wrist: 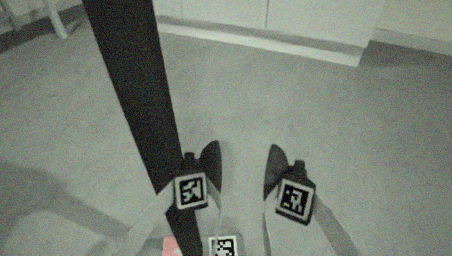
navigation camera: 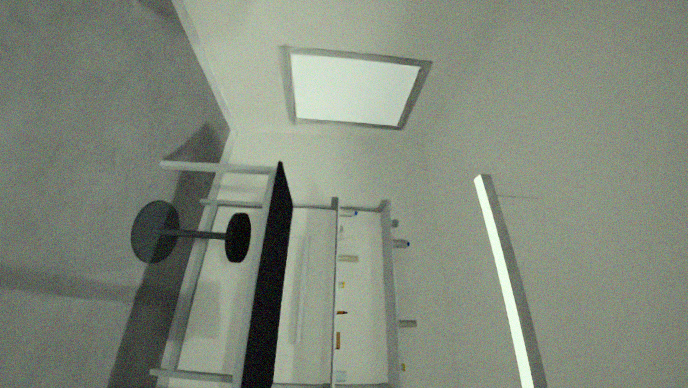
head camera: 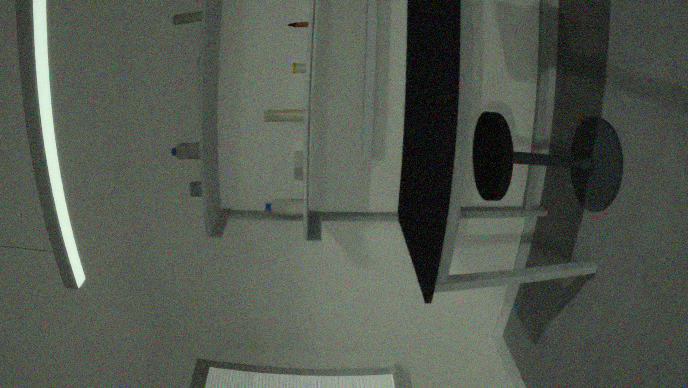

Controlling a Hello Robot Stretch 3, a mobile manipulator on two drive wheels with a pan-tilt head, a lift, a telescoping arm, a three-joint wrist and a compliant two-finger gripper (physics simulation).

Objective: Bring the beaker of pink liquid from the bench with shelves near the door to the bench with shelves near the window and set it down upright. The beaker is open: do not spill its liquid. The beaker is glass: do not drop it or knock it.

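My gripper [wrist: 243, 161] is open in the wrist view, with a gap between its two dark fingertips and floor showing through it. A bench with shelves and a black top [head camera: 431, 125] [navigation camera: 270, 280] stands sideways in the turned head and navigation views. A bright framed panel that looks like a window [head camera: 300, 379] [navigation camera: 355, 90] is on the adjoining wall. The beaker of pink liquid cannot be made out in any view. A small pink patch [wrist: 170, 246] shows at the bottom edge of the wrist view; what it is cannot be told.
A round black stool [head camera: 492, 156] [navigation camera: 238, 237] stands at the bench. Small bottles and boxes stand on the shelves, among them a blue-capped bottle [head camera: 187, 150] [navigation camera: 400, 243]. A long lamp [head camera: 50, 140] [navigation camera: 505, 280] hangs above. The wrist view shows a dark beam [wrist: 137, 85] and a white cabinet [wrist: 310, 25].
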